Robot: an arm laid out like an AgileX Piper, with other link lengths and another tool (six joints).
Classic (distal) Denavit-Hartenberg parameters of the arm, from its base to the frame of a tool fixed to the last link. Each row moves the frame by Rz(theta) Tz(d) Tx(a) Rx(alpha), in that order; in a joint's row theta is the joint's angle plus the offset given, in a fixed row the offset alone. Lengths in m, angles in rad.
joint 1: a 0  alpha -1.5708  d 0.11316  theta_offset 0
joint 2: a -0.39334  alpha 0  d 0  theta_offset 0.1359
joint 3: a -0.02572  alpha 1.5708  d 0  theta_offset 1.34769
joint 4: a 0  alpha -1.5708  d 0.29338  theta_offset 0
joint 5: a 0  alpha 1.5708  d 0  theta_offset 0
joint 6: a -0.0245  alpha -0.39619  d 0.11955  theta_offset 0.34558
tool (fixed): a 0  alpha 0  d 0.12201  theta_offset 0
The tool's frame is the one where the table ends.
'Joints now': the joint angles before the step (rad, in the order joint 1, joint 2, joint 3, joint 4, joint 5, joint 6). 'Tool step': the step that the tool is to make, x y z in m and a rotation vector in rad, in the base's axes. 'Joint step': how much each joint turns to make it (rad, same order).
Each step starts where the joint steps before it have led.
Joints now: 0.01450, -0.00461, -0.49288, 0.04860, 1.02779, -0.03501
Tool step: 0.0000, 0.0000, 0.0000, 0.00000, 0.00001, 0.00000
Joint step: 0.00000, 0.00001, -0.00001, 0.00000, 0.00001, 0.00000
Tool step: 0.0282, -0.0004, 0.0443, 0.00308, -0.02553, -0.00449
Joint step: -0.00030, 0.15068, -0.06846, 0.00033, -0.10791, -0.00032
